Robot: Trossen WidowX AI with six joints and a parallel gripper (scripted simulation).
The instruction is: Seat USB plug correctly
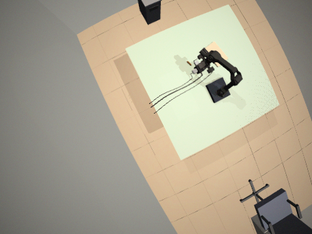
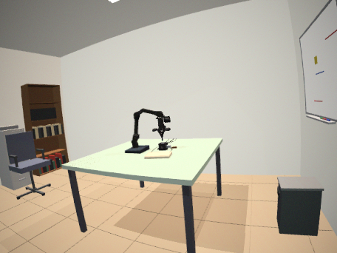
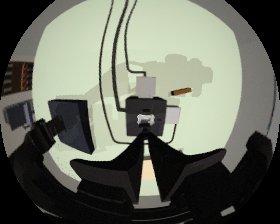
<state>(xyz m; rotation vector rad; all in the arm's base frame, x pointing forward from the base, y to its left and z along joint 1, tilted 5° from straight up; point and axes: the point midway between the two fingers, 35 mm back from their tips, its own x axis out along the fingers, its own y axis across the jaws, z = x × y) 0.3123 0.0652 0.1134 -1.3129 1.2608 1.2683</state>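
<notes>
The orange-brown stick lies 10 cm ahead of my gripper tip, 6 cm to the left of it and 12 cm below it. From my gripper tip the other things lie so: USB plug (2 cm below).
</notes>
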